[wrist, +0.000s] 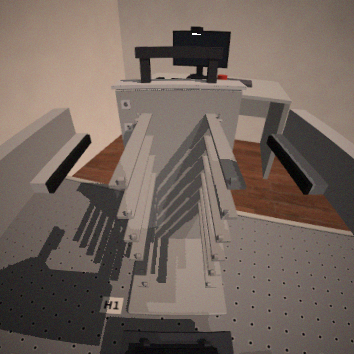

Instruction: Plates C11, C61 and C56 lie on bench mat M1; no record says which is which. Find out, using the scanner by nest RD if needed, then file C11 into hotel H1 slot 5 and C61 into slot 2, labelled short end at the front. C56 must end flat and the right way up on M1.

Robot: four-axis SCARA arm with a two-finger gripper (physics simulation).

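Frame: origin at the arm's base, x back, y left, z down, level; metres.
Seen in the pictures: gripper, fingertip midpoint: (178,123).
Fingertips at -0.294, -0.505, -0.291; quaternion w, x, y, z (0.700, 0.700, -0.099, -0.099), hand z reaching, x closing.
Observation:
Pixels of each thing's middle, then the offset from my fingertips to it, as dx, dy, dz. "*": a spot on its surface instead. Level surfaces: height alone.
- Hotel H1, surface spot: (177,302) * -0.002, -0.008, +0.270
- black plate, surface spot: (175,347) * +0.015, +0.057, +0.218
- dark nest, surface spot: (177,334) * +0.013, +0.044, +0.218
- label H1, surface spot: (111,305) * -0.095, +0.024, +0.278
- perforated bench top, surface height: dz +0.278
- black handle, surface spot: (177,52) * -0.038, -0.128, -0.027
Hotel H1 (177,302) is a light grey rack with paired side rails, straight ahead below and between the fingers in the wrist view. No plate shows on the rails that are visible. My gripper (178,123) is open, its two black-padded fingers wide apart on either side of the hotel, with no plate between them. At the bottom edge, the far end of a black plate (175,347) shows in a dark nest (177,334); its label is out of view. The scanner, nest RD and mat M1 do not show.
A label H1 (111,305) lies left of the hotel's base on the perforated bench top (280,270). A black handle (177,52) stands on top of the hotel. Behind are a desk (267,92) with a monitor (215,47) and a red object (222,77).

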